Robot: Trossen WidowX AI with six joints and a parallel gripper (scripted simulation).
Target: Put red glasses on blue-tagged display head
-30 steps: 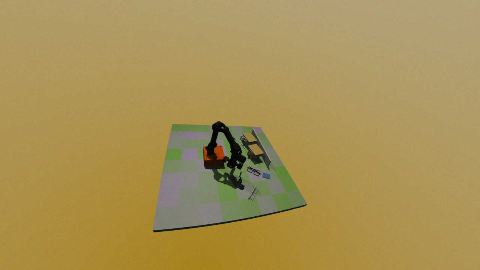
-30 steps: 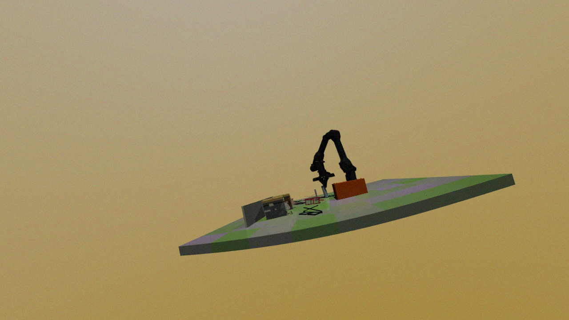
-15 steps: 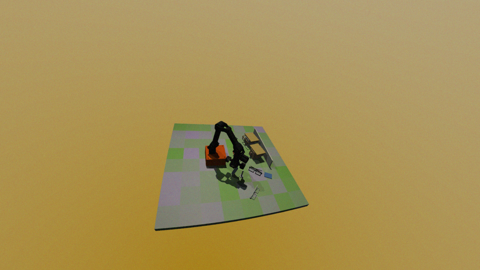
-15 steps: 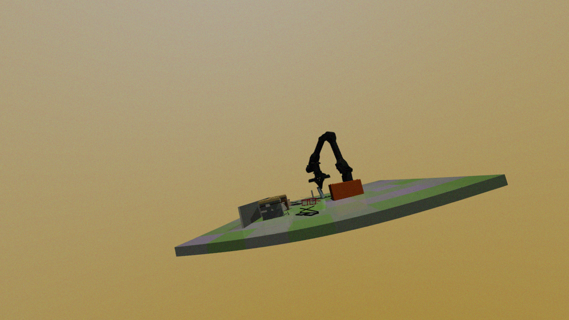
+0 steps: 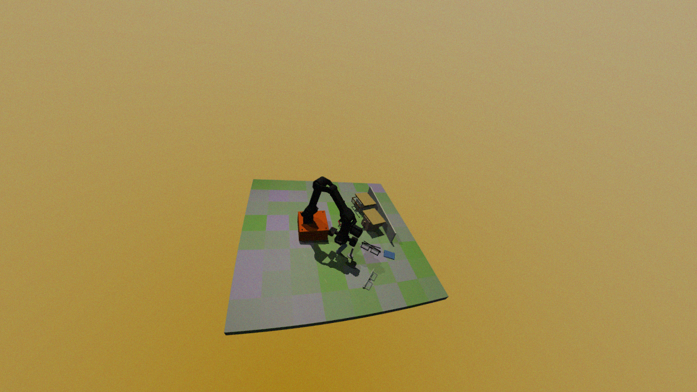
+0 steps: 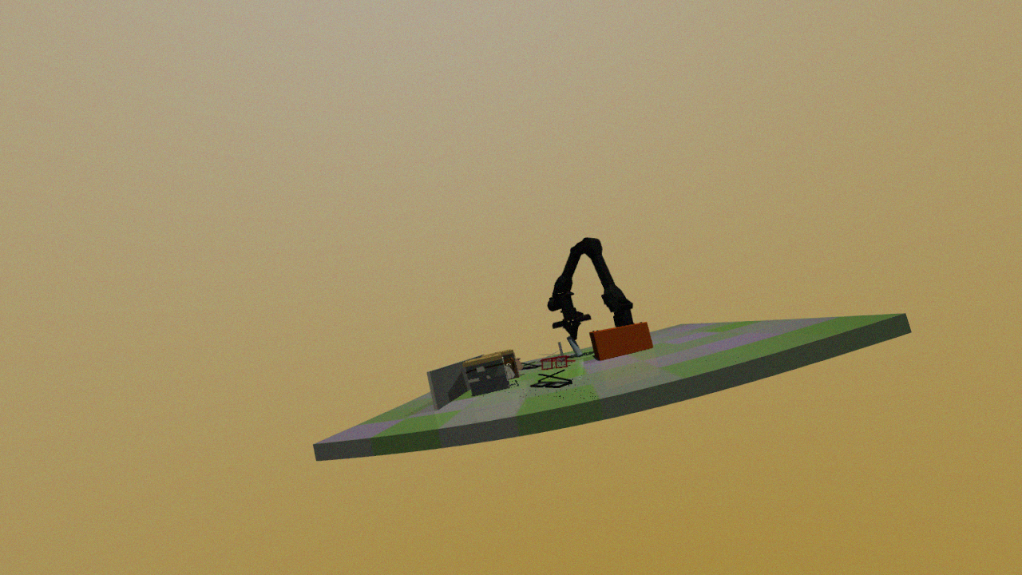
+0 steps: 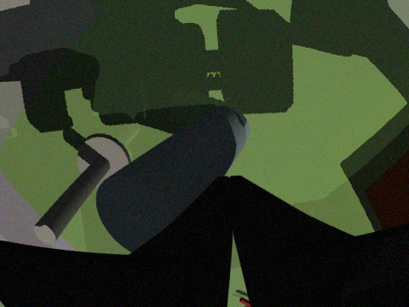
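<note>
My gripper tip is now 80 mm short of the grey cylinder, 60 mm above it and 30 mm to the left of it. Also, from my gripper tip: blue flat piece 370 mm ahead, 80 mm below, 40 mm to the right.
</note>
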